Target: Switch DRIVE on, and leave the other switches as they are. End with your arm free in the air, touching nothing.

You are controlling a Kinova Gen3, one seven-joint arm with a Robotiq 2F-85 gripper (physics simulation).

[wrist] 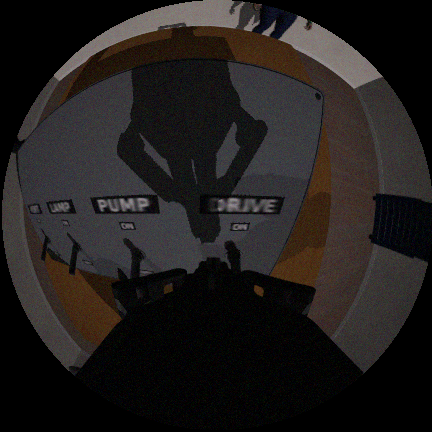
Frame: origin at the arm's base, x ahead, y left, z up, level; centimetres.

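Seen in the pictures: gripper, between the fingertips: (212, 265).
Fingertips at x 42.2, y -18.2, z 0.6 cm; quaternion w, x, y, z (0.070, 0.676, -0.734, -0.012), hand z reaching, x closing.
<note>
Pixels of each thing's middle, then the offset from my fingertips to it. "pt": a spot on its surface instead. Level surfaces: height alone.
- DRIVE label, middle of its body: (243, 204) dx +6.3, dy -3.1, dz +1.1 cm
- mark, a spot on its surface: (239, 227) pt dx +3.9, dy -3.0, dz -0.2 cm
- dark DRIVE switch lever, a spot on its surface: (233, 255) pt dx +0.3, dy -2.6, dz -1.5 cm
- PUMP lever, a spot on its surface: (134, 257) pt dx +0.7, dy +9.2, dz -1.1 cm
- LAMP lever, a spot on its surface: (74, 256) pt dx +0.1, dy +20.8, dz -0.6 cm
- orange-brown surface, height of its surface: dz -11.7 cm
The grey switch panel (285, 125) lies below the wrist with its switches in a row. The DRIVE label (242, 205) is at the right, with a small ON mark (239, 227) under it. The dark DRIVE switch lever (233, 255) stands below that mark, its lower end partly hidden by the gripper. My gripper (212, 265) is shut and empty, low over the panel and just left of the DRIVE lever. A gap shows beside the lever's upper part; contact lower down cannot be told. The view does not show clearly which way the lever is set.
The PUMP lever (134, 257) stands to the left, near the gripper's left linkage. The LAMP lever (74, 256) and another lever (45, 248) stand farther left. The panel rests on an orange-brown surface (312, 220). A dark blue slatted object (402, 226) is at the far right.
</note>
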